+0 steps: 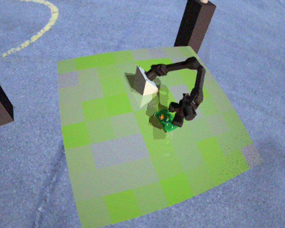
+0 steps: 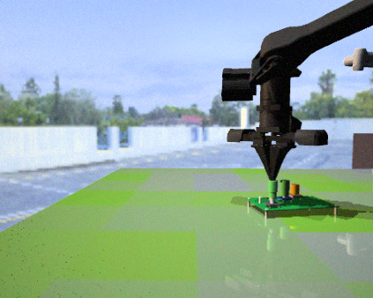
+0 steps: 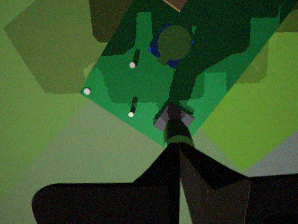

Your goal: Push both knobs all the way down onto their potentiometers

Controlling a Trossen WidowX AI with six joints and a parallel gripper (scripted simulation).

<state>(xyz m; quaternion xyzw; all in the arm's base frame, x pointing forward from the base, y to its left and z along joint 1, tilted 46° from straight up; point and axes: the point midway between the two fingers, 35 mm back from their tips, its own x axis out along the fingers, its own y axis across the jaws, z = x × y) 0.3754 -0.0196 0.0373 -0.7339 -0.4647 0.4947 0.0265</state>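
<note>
The green knob is 40 mm behind my gripper tip, 40 mm to the right of it and 20 mm below it.
</note>
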